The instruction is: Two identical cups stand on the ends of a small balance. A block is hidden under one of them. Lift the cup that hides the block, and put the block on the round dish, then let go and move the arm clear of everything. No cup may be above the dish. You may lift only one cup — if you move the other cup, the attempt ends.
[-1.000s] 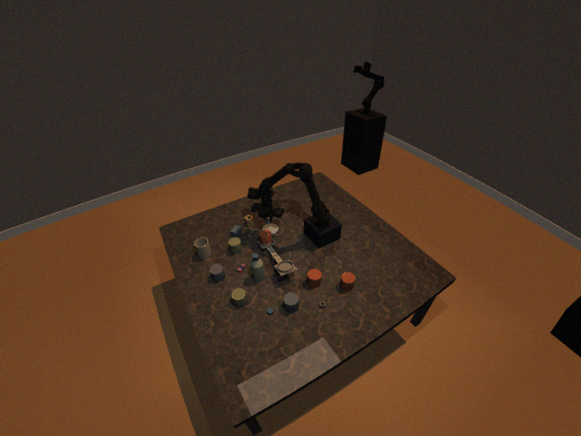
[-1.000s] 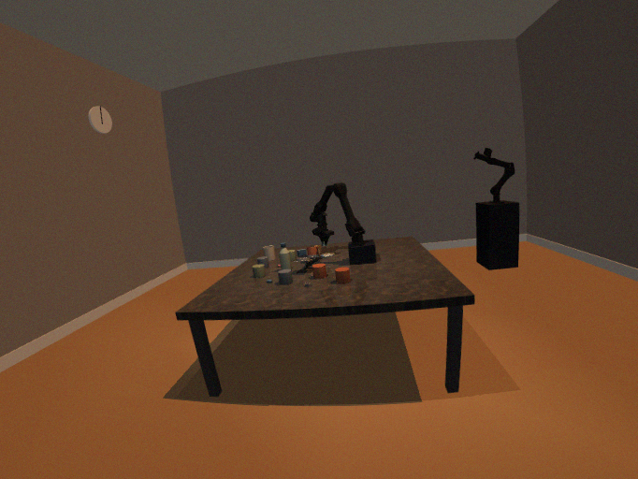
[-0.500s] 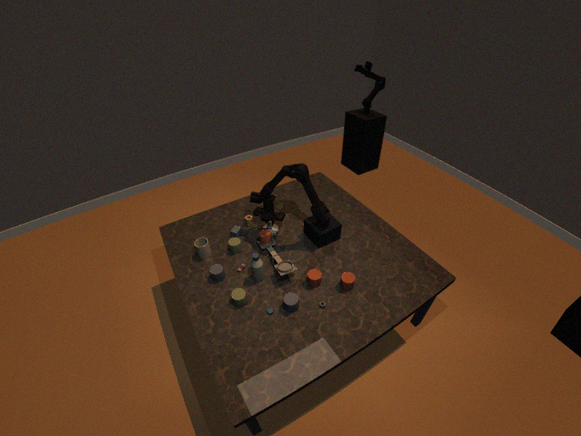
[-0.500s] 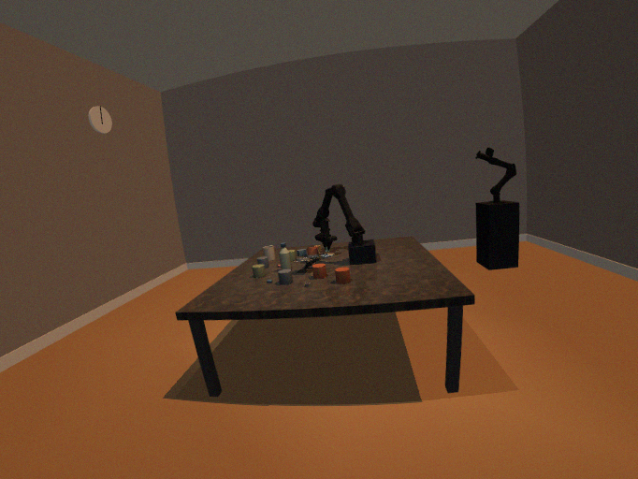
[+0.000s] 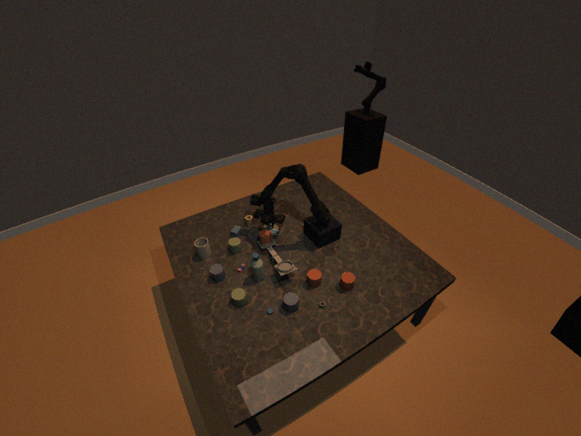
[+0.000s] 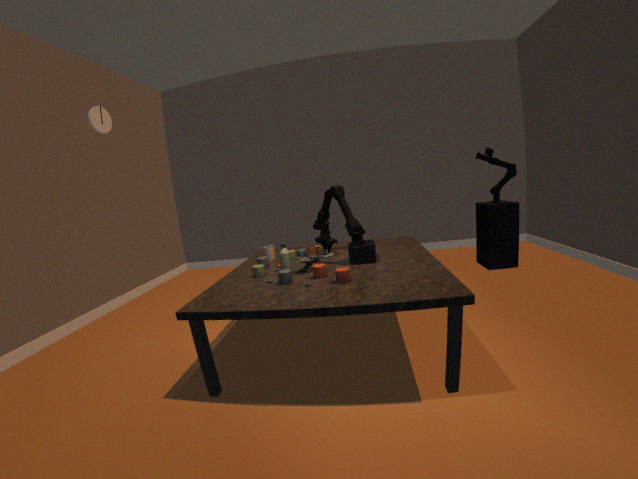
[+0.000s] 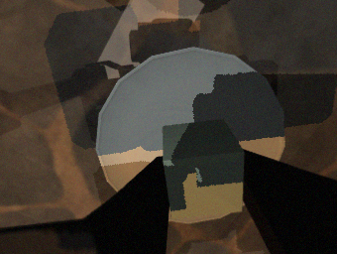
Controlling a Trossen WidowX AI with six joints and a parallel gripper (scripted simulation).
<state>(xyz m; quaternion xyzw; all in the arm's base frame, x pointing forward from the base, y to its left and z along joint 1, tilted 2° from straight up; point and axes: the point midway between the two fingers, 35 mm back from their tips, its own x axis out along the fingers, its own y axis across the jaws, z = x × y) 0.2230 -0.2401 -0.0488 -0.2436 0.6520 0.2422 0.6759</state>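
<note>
Now: gripper tip 2 cm above the round blue-grey dish. The rest, counted from my gripper tip: white mug (43 cm ahead, 1 cm to the right, 2 cm above); balance beam (10 cm ahead, 24 cm to the left, 2 cm above); bottle (23 cm ahead, 30 cm to the left, 9 cm above).
</note>
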